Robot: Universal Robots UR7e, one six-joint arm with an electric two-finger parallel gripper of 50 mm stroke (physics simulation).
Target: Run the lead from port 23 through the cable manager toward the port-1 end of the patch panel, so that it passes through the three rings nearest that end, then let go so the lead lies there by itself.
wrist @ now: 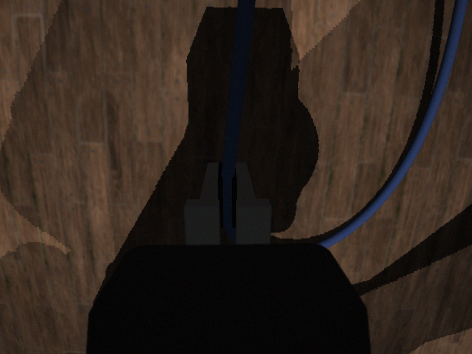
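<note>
The blue lead [239, 85] comes down from the top edge of the wrist view to my gripper [227, 182], near the middle. The gripper is shut on the lead, which runs between its two fingers. Below the fingers the lead goes out of sight behind the dark gripper body. A blue stretch of lead also shows at the right, curving from the top right corner down and back behind the gripper body. The patch panel, its ports and the rings of the cable manager do not show in this view.
A wooden surface [360, 135] lies below the gripper. Large dark shadows of the arm and gripper fall across it, and a thin shadow runs beside the curved lead at the right.
</note>
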